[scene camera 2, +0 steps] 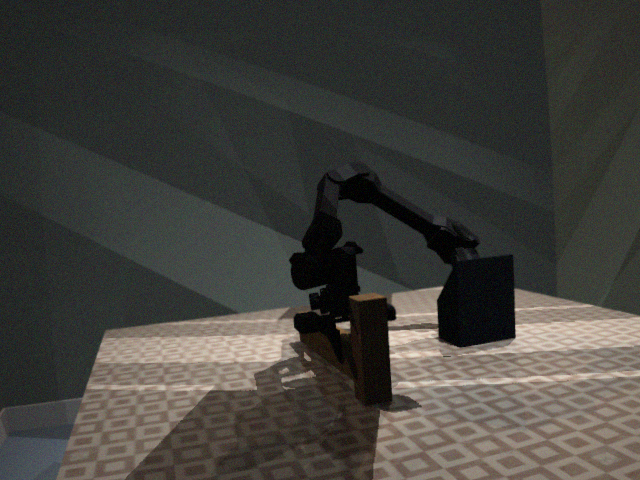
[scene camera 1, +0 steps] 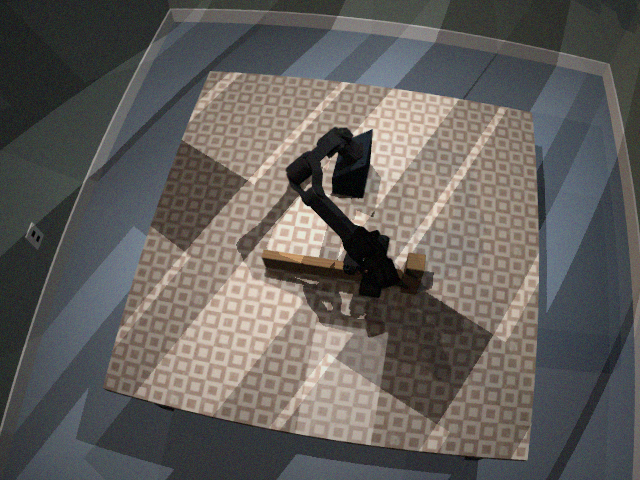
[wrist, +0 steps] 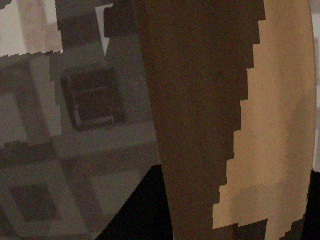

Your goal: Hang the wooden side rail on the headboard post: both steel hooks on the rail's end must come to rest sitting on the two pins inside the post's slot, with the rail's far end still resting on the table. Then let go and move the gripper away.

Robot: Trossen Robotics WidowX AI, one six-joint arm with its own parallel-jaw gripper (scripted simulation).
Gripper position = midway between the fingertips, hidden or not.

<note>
In view: the gripper (scene camera 2: 348,361), a wooden side rail (scene camera 1: 331,268) and a headboard post (scene camera 2: 369,325).
The wooden side rail also shows in scene camera 2 (scene camera 2: 318,342) and in the wrist view (wrist: 227,92). The gripper shows as well in scene camera 1 (scene camera 1: 372,276) and in the wrist view (wrist: 202,167). The headboard post is seen too in scene camera 1 (scene camera 1: 415,265).
</note>
